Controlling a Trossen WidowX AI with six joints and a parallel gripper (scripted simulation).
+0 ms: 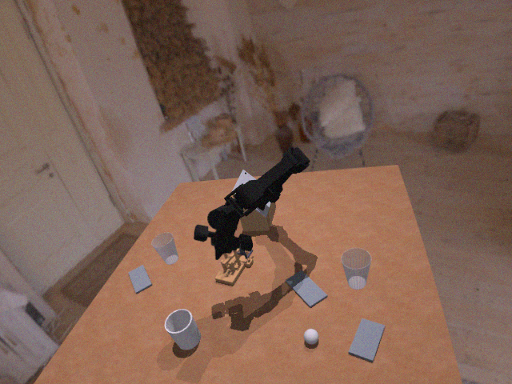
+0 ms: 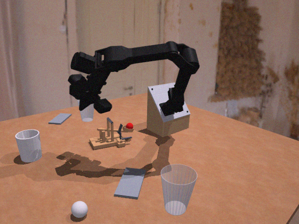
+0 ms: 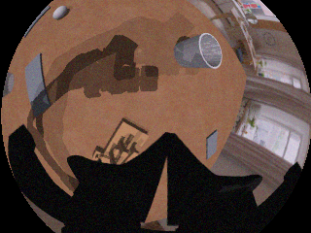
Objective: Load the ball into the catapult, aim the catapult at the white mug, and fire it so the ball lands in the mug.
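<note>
Now: gripper tip 230 mm past the red ball and 120 mm above it. The rest, counted from my gripper tip: white ball 310 mm to the left, 160 mm below, 160 mm ahead; white mug 190 mm ahead, 160 mm below, 90 mm to the right; wooden catapult 160 mm behind, 130 mm below.
</note>
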